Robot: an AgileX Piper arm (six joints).
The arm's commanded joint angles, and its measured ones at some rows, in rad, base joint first. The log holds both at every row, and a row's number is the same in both.
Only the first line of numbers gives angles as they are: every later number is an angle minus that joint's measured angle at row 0.
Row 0, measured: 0.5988 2.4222 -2.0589 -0.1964 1.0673 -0.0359
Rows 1 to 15, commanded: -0.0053 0.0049 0.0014 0.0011 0.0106 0.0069; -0.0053 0.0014 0.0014 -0.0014 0.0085 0.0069; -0.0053 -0.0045 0.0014 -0.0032 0.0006 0.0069; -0.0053 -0.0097 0.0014 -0.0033 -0.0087 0.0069; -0.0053 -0.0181 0.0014 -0.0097 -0.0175 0.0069; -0.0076 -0.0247 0.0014 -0.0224 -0.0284 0.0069; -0.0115 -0.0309 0.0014 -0.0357 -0.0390 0.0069; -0.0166 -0.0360 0.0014 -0.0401 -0.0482 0.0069; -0.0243 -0.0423 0.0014 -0.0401 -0.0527 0.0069; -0.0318 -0.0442 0.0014 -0.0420 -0.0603 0.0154; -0.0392 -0.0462 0.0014 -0.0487 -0.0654 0.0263; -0.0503 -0.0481 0.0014 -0.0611 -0.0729 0.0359; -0.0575 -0.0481 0.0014 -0.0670 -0.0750 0.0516; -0.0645 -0.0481 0.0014 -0.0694 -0.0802 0.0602; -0.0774 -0.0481 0.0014 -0.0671 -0.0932 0.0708
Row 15, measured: -0.0383 -0.0351 0.0000 -0.0430 -0.0598 0.0297
